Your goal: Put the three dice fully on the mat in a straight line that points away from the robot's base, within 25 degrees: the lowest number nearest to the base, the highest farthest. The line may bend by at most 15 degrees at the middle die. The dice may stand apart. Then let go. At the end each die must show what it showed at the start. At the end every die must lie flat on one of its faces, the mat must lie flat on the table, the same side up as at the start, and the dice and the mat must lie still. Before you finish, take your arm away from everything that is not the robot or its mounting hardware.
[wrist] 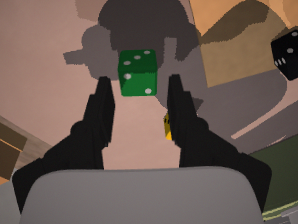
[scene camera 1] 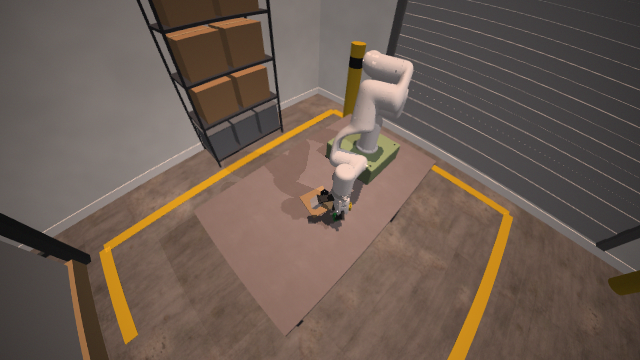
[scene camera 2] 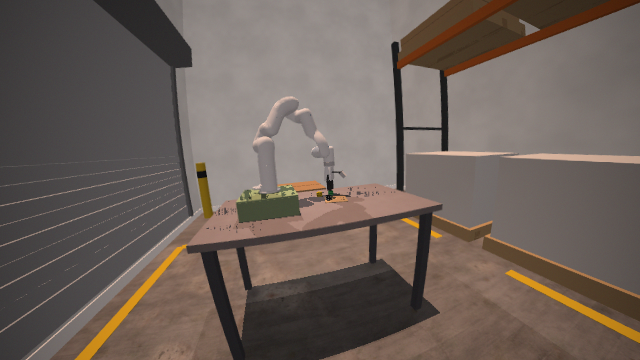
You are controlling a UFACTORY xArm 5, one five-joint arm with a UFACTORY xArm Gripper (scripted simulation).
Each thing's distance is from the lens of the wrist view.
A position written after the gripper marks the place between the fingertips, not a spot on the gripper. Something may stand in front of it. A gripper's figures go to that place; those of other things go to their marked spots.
gripper point(wrist: 140, 89): 0.14 m
green die point(wrist: 137, 69): 0.13 m
